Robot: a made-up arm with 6 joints.
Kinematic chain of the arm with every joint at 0, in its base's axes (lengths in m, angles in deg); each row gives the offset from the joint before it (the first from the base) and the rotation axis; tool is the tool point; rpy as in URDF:
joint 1: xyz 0 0 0.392 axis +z
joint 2: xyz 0 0 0 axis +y
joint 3: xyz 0.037 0 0.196 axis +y
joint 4: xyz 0.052 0 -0.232 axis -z
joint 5: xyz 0 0 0 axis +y
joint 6: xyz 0.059 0 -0.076 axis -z
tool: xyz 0 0 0 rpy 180 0 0
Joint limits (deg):
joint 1: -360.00..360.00
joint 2: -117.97..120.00
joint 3: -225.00..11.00
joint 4: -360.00..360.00
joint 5: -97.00..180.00
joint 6: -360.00..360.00
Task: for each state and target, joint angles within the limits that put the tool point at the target. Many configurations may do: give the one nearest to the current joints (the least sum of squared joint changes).
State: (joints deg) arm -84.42 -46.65 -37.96 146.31 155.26 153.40
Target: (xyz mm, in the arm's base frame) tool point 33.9 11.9 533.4
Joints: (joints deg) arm -76.84 -75.20 0.09 142.74 180.00 153.40
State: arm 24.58 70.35 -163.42 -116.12 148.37 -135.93
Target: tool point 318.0 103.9 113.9
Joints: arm 33.29 116.09 -139.81 -110.90 140.51 -135.93
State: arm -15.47 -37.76 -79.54 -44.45 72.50 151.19
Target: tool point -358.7 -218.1 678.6
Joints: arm 27.73 -84.38 -134.59 -52.46 57.88 151.19
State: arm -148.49 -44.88 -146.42 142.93 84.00 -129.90
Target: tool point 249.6 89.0 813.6
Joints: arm -147.51 -43.06 -144.39 137.96 104.14 -129.90
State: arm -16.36 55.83 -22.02 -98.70 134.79 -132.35
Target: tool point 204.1 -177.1 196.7
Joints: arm -21.95 63.40 -57.34 -113.23 121.95 -132.35
